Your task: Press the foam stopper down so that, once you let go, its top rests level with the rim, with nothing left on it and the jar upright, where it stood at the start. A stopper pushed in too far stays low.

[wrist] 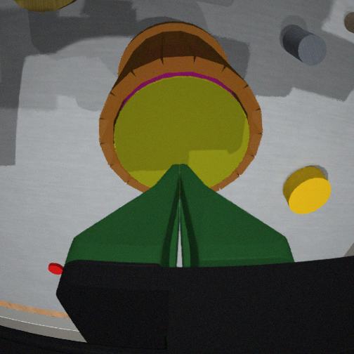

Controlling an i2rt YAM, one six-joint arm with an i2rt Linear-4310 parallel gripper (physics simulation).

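Observation:
The jar (111, 100) is an orange-brown, many-sided vessel in the upper middle of the wrist view, seen from above at a slant; it looks upright on the table. The olive-yellow foam stopper (180, 115) fills its mouth. A thin magenta strip (182, 74) shows along the far inner edge, between stopper and rim. My gripper (179, 176) is shut and empty, its green fingertips together over the near part of the stopper. Whether the tips touch it cannot be told. The fingers hide the nearest part of the rim, and the exact height of the stopper against the rim is unclear.
A yellow cylinder (309, 194) lies to the right, and a grey-blue cylinder (305, 46) at the upper right. A small red disc (55, 268) is at the lower left. A dark yellow round thing (45, 4) and a brown thing (350, 22) are cut off by the view's edges.

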